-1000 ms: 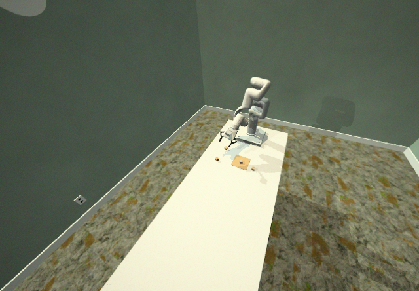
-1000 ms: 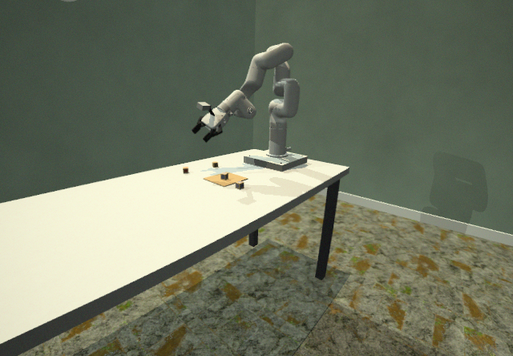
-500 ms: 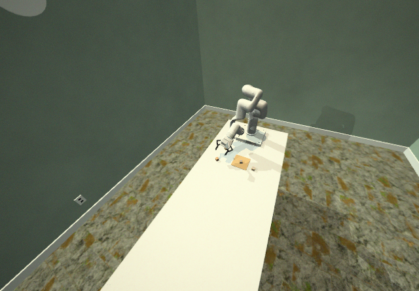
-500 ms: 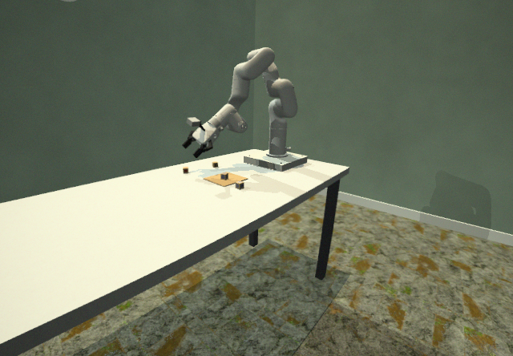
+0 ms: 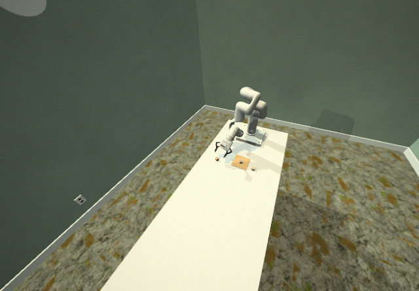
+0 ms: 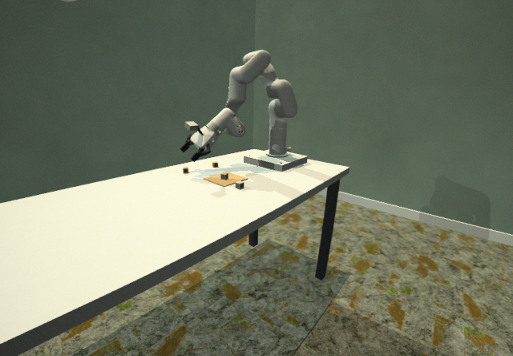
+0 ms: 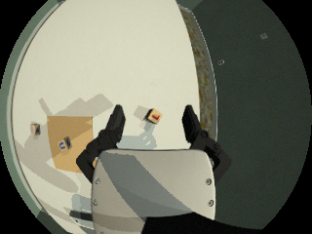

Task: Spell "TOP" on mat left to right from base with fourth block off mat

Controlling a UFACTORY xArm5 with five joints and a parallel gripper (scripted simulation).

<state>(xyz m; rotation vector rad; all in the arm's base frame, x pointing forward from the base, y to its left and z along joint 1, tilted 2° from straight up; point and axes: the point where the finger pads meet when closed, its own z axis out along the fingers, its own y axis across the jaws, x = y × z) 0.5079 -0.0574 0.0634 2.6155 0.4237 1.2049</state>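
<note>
The tan mat lies 16 cm to the left of my hand, 10 cm behind it and 9 cm below it.
</note>
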